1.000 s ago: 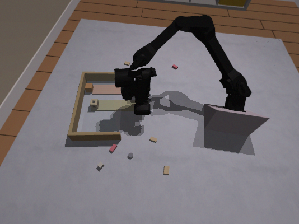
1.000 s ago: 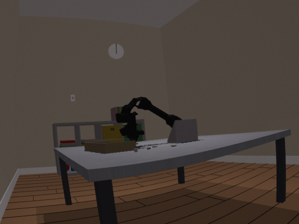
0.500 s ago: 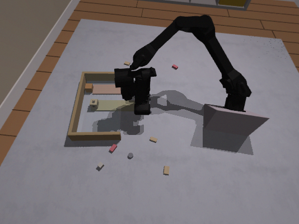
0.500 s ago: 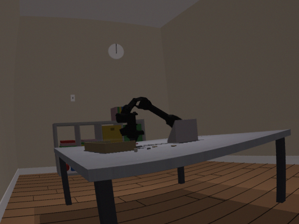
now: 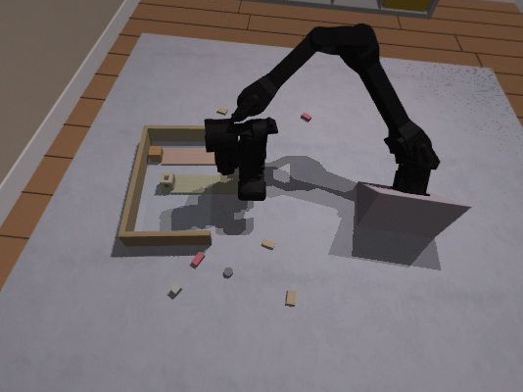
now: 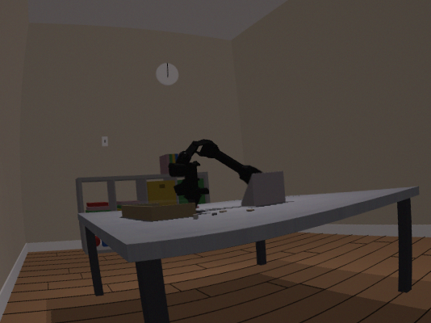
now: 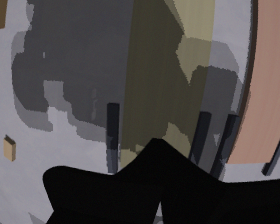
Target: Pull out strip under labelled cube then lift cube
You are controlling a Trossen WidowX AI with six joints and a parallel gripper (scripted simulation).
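Now: gripper tip 10 cm short of the olive strip. Round my gripper tip: pale block (14 cm ahead, 27 cm to the left); then labelled cube (21 cm ahead, 1 cm to the left, 2 cm above).
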